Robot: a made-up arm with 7 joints.
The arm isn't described. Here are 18 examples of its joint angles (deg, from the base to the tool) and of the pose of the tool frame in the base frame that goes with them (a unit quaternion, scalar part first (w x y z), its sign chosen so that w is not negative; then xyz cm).
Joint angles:
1: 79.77 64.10 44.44 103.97 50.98 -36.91 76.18
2: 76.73 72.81 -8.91 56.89 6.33 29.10 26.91
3: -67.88 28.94 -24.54 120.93 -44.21 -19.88 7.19
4: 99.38 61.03 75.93 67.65 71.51 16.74 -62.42
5: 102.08 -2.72 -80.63 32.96 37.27 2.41 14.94
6: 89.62 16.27 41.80 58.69 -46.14 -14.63 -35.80
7: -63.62 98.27 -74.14 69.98 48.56 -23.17 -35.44
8: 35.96 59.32 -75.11 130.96 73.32 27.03 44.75
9: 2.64 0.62 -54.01 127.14 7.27 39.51 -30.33
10: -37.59 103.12 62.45 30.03 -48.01 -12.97 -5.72
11: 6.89 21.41 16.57 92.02 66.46 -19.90 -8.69
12: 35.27 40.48 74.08 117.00 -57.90 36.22 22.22
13: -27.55 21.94 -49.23 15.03 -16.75 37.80 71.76
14: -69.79 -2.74 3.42 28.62 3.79 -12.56 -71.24
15: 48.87 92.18 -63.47 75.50 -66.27 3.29 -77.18
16: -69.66 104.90 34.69 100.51 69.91 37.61 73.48
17: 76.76 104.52 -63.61 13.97 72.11 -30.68 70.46
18: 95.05 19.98 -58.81 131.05 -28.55 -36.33 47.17
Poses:
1: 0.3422 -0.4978 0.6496 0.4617 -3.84 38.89 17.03
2: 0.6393 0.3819 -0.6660 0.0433 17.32 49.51 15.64
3: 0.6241 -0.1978 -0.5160 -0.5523 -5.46 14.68 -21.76
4: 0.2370 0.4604 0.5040 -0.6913 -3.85 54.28 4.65
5: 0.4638 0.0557 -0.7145 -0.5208 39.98 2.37 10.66
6: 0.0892 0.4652 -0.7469 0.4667 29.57 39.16 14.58
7: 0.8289 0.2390 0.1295 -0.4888 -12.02 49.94 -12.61
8: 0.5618 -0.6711 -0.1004 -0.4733 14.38 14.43 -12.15
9: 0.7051 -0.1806 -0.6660 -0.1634 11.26 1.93 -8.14
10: 0.4195 0.8030 -0.1117 -0.4083 16.27 55.94 12.33
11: 0.3949 -0.1332 -0.8091 0.4144 24.19 30.87 -14.98
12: 0.3627 0.7116 -0.4370 0.4136 2.43 39.69 6.38
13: 0.6709 -0.2739 0.6630 -0.1877 -16.57 29.35 -40.26
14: 0.7704 0.5839 0.2395 -0.0904 -36.38 15.41 -25.21
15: 0.2107 -0.6490 0.4575 0.5702 20.91 45.85 -4.94
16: 0.7996 -0.4890 0.0546 -0.3443 22.69 31.12 -11.59
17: 0.6561 0.3366 -0.6651 -0.1178 -5.69 61.63 3.90
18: 0.5326 -0.2918 0.4015 0.6856 11.10 5.22 10.08
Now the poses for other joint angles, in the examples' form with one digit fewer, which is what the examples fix.
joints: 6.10 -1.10 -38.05 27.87 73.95 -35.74 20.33
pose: 0.779 -0.266 -0.506 0.259 13.0 9.3 -41.7
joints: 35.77 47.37 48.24 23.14 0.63 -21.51 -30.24
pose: 0.409 0.517 -0.552 0.510 19.4 53.7 -16.5
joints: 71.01 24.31 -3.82 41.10 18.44 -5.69 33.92
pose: 0.502 -0.064 -0.850 -0.148 39.8 32.3 2.4
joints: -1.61 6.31 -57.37 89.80 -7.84 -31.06 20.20
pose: 0.363 -0.439 -0.685 -0.453 11.8 -0.1 -24.9
